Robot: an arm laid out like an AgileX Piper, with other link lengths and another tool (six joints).
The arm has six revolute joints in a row. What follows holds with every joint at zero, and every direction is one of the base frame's.
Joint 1 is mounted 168.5 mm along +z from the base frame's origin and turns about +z.
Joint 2 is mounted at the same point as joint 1 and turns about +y.
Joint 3 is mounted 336.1 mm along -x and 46 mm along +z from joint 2 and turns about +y.
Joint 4 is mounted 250.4 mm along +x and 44.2 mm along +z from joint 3 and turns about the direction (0.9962, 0, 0.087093).
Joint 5 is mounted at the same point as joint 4 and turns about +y.
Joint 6 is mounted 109.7 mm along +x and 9.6 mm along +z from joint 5 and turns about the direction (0.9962, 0, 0.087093).
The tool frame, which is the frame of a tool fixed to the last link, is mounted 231.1 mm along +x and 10 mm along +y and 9.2 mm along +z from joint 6; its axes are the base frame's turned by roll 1.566, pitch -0.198 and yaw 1.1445 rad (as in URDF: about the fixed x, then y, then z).
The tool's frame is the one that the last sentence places.
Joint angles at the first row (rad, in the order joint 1, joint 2, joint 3, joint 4, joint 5, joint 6):
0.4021, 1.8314, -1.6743, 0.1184, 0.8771, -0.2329
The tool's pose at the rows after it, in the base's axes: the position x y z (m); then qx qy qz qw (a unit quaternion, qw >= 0):
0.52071 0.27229 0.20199 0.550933 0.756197 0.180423 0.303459
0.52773 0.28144 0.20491 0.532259 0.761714 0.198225 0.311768
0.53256 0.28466 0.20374 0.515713 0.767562 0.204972 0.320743
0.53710 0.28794 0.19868 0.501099 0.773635 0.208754 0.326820
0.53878 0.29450 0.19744 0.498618 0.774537 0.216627 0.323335
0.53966 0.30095 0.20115 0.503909 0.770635 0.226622 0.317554
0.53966 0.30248 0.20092 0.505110 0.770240 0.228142 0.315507
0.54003 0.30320 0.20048 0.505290 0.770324 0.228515 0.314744
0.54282 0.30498 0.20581 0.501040 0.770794 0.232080 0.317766
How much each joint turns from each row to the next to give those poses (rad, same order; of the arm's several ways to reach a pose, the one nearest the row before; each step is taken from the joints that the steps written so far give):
0.0000, 0.0186, 0.0000, 0.0367, -0.0394, -0.0680
0.0000, 0.0088, 0.0000, 0.0309, -0.0357, -0.0653
0.0000, 0.0091, 0.0000, 0.0105, -0.0201, -0.0483
0.0000, 0.0151, 0.0000, 0.0111, -0.0186, -0.0441
0.0000, 0.0089, 0.0000, 0.0270, -0.0137, -0.0235
0.0000, 0.0004, 0.0000, 0.0272, -0.0116, -0.0043
0.0000, 0.0017, 0.0000, 0.0066, -0.0018, -0.0013
0.0000, 0.0024, -0.0019, 0.0023, 0.0000, -0.0010
0.0000, 0.0043, -0.0217, 0.0000, 0.0100, -0.0071

